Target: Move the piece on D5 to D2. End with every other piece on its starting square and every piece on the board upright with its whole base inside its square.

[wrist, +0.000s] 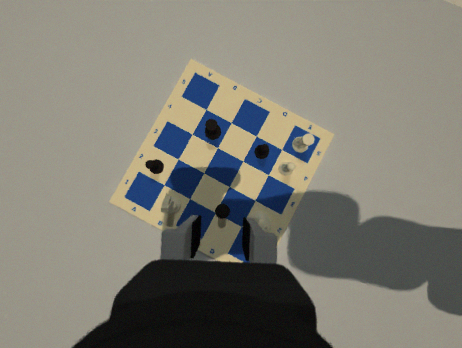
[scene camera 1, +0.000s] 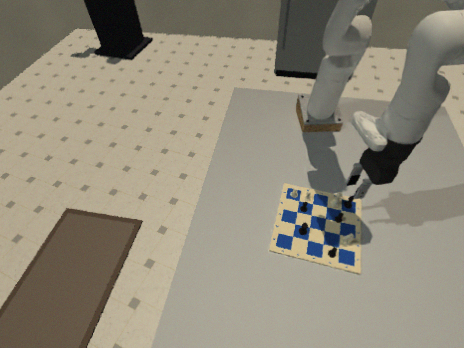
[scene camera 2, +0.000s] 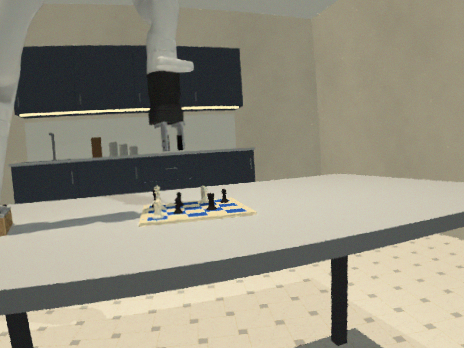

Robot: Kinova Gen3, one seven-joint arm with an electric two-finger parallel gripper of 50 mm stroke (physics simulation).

Labels:
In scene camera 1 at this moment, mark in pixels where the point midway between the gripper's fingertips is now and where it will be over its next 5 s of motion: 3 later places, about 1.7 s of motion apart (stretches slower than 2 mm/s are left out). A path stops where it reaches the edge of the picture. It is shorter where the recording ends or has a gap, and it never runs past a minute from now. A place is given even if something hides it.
My gripper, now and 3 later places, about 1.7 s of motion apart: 354, 190; 349, 200; 339, 218; 336, 214

